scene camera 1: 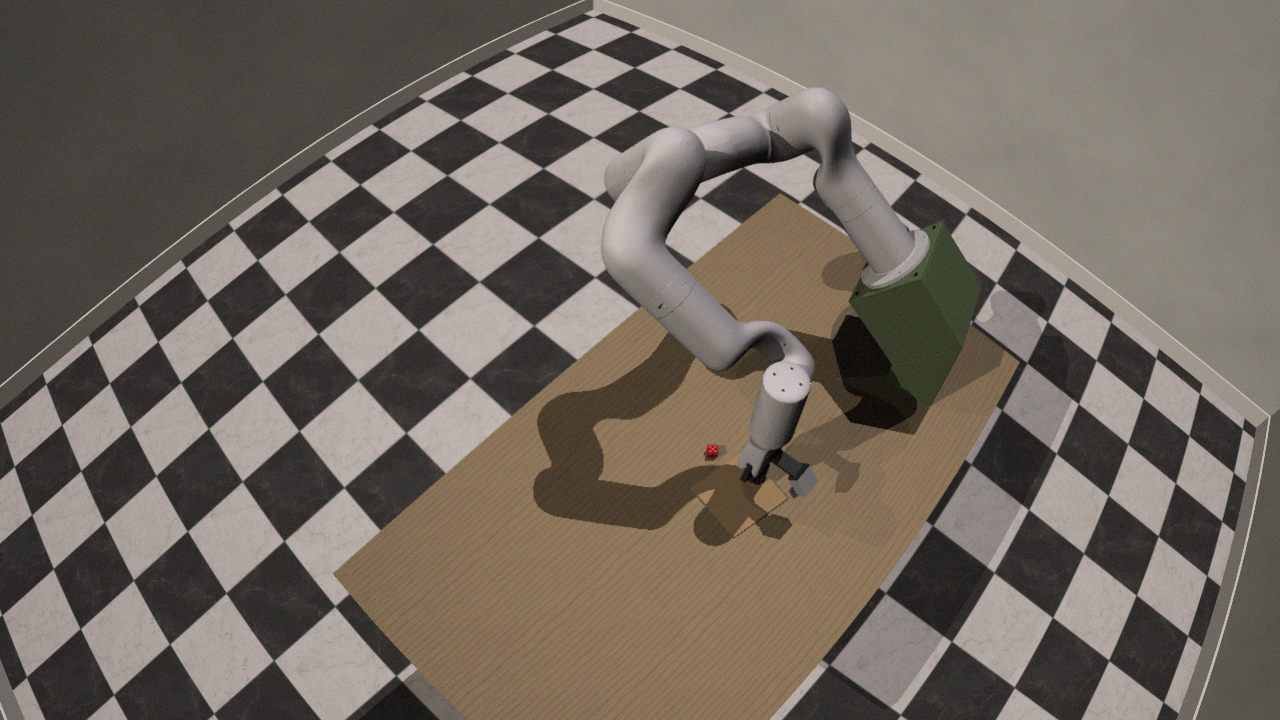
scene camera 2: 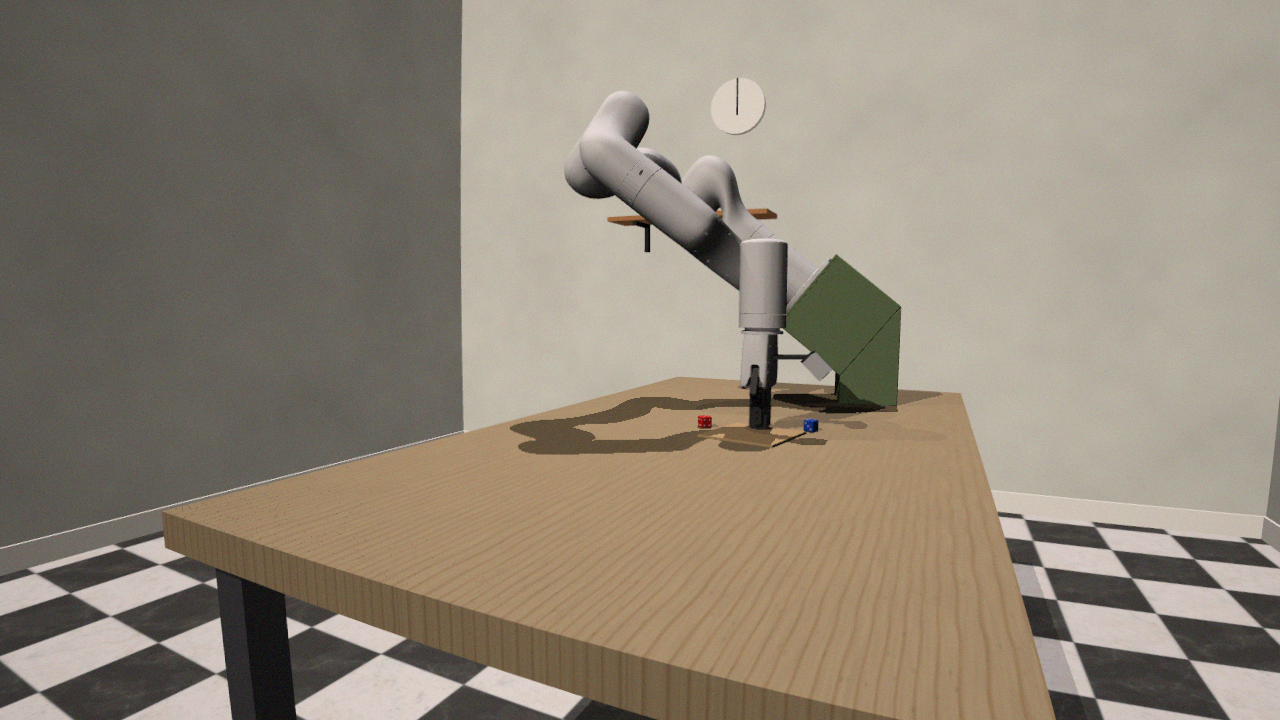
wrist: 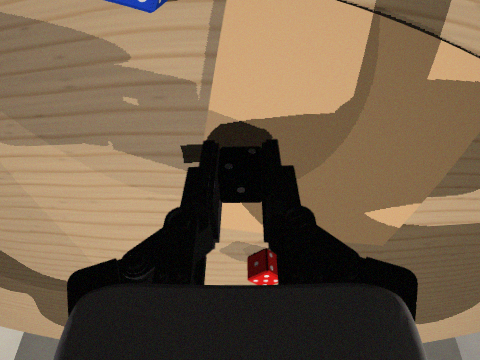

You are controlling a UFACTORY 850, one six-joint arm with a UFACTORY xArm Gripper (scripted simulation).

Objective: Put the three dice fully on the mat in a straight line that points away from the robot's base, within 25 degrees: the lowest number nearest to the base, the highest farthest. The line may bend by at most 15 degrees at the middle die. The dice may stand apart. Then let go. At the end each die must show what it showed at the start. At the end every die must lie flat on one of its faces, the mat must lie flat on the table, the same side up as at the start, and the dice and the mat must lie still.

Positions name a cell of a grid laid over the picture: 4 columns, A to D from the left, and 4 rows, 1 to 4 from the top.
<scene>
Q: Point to a red die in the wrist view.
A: C3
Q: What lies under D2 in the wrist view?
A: A tan mat.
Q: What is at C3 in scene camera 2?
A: My gripper.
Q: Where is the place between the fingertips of my gripper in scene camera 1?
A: C3
</scene>
